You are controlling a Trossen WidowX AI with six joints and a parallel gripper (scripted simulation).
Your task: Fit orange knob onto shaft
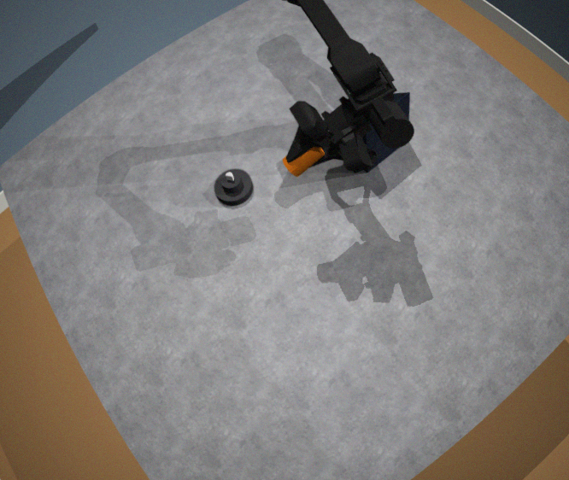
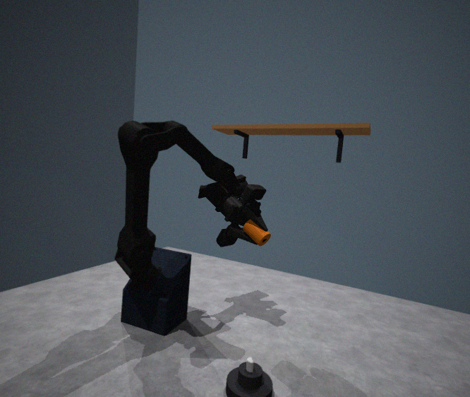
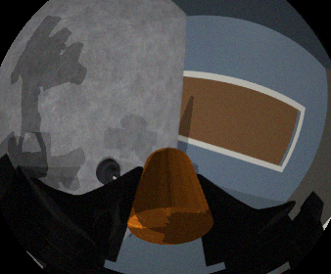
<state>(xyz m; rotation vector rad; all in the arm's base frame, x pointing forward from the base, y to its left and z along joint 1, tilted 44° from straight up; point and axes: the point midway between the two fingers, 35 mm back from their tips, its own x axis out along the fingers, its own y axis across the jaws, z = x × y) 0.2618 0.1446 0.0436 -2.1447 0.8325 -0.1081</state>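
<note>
The round pedestal lies 40 mm ahead of my gripper tip, 190 mm to the right of it and 220 mm below it. Round my gripper tip: orange knob (30 mm behind, 10 mm to the left, 20 mm above).
</note>
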